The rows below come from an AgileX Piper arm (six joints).
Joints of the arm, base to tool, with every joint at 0 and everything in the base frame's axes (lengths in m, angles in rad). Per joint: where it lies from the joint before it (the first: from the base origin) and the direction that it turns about. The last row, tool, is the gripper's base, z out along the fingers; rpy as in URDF.
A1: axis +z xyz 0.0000 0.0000 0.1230
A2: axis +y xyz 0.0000 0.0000 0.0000
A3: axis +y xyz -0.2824 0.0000 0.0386
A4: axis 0.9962 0 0.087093 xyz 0.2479 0.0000 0.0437
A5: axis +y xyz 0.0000 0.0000 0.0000
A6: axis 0.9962 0 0.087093 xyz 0.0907 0.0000 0.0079
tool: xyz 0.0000 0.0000 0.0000 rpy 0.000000 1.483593 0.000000
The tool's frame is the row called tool.
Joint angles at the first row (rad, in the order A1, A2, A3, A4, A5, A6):
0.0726, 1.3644, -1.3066, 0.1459, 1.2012, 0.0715
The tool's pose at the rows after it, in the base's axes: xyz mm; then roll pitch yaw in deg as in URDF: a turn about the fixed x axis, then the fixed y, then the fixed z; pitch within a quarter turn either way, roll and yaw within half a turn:
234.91 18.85 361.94 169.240 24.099 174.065
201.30 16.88 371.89 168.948 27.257 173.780
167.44 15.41 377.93 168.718 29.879 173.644
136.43 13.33 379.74 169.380 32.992 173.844
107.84 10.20 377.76 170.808 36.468 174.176
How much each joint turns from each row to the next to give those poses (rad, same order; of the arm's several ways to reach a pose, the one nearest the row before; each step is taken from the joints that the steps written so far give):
-0.0436, -0.1113, 0.0673, -0.0042, 0.0062, -0.0001
-0.0040, -0.1263, 0.0596, -0.0026, 0.0116, 0.0000
-0.0033, -0.1242, 0.0550, -0.0021, 0.0236, 0.0001
0.0000, -0.1187, 0.0540, -0.0170, 0.0122, 0.0000
-0.0001, -0.1161, 0.0552, -0.0291, 0.0034, -0.0001

